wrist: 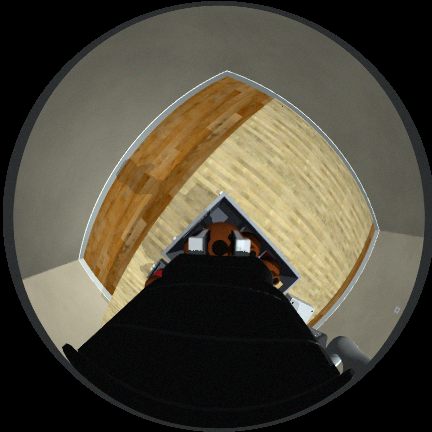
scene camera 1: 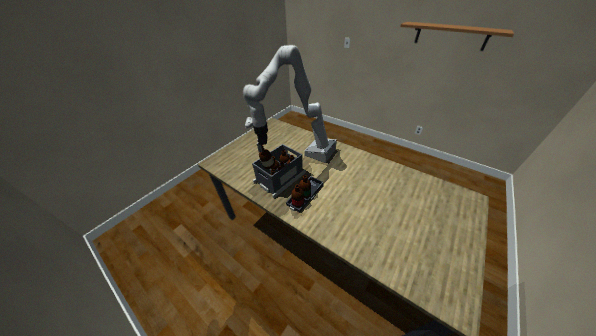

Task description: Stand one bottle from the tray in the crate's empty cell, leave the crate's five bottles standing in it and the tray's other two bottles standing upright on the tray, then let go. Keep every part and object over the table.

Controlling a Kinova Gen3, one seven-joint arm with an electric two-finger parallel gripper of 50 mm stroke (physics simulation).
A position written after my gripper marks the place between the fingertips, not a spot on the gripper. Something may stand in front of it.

I see my gripper (wrist: 220,238) and a brown bottle (wrist: 219,244).
